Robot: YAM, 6 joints.
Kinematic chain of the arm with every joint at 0, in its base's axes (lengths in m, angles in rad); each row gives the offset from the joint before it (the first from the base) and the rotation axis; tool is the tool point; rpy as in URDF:
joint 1: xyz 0 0 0.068 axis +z
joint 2: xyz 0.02 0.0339 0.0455 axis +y
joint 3: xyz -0.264 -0.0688 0 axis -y
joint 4: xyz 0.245 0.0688 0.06 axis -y
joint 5: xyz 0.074 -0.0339 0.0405 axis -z
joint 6: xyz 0.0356 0 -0.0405 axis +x
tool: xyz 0 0 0 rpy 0 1.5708 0
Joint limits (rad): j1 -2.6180..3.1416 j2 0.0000..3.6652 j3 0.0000..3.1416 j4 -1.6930..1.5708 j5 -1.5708..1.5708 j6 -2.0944..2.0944
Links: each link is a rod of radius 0.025 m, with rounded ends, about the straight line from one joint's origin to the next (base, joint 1, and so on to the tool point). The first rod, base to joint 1, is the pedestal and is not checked.
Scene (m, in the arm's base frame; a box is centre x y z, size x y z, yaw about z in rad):
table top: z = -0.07
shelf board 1: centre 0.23 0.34 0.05 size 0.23 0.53 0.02 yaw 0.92
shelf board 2: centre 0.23 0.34 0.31 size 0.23 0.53 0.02 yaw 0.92
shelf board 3: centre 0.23 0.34 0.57 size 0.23 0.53 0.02 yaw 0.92
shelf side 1: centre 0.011 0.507 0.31 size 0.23 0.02 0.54 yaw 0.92
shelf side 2: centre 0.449 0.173 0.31 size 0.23 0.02 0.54 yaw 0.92
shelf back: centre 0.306 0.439 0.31 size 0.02 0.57 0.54 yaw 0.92
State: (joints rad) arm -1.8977 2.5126 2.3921 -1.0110 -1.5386 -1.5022
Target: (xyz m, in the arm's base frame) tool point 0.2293 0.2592 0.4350
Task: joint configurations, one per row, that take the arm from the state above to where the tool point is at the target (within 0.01 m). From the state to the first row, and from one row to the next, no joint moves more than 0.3 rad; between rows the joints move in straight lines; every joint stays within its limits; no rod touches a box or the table.
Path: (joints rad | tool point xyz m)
1: -1.6202 2.3812 2.3126 -1.0819 -1.5318 -1.5022 | 0.0113 -0.4917 0.2697
2: -1.3427 2.2498 2.2331 -1.1529 -1.5251 -1.5022 | 0.1390 -0.4413 0.3052
3: -1.0652 2.1185 2.1537 -1.2238 -1.5183 -1.5022 | 0.2386 -0.3577 0.3371
4: -0.7877 1.9871 2.0742 -1.2947 -1.5116 -1.5022 | 0.3022 -0.2532 0.3649
5: -0.5102 1.8557 1.9947 -1.3656 -1.5048 -1.5022 | 0.3265 -0.1420 0.3884
6: -0.2327 1.7243 1.9152 -1.4366 -1.4980 -1.5022 | 0.3137 -0.0379 0.4072
7: 0.0448 1.5930 1.8357 -1.5075 -1.4913 -1.5022 | 0.2705 0.0477 0.4213
8: 0.3223 1.4616 1.7562 -1.5784 -1.4845 -1.5022 | 0.2070 0.1065 0.4306
9: 0.5998 1.3302 1.6768 -1.6494 -1.4778 -1.5022 | 0.1349 0.1352 0.4350
10: 0.6717 1.5880 1.9163 -1.5015 -1.5160 -1.5022 | 0.1865 0.1937 0.4432
11: 0.7435 1.8458 2.1558 -1.3537 -1.5541 -1.5022 | 0.2293 0.2592 0.4350

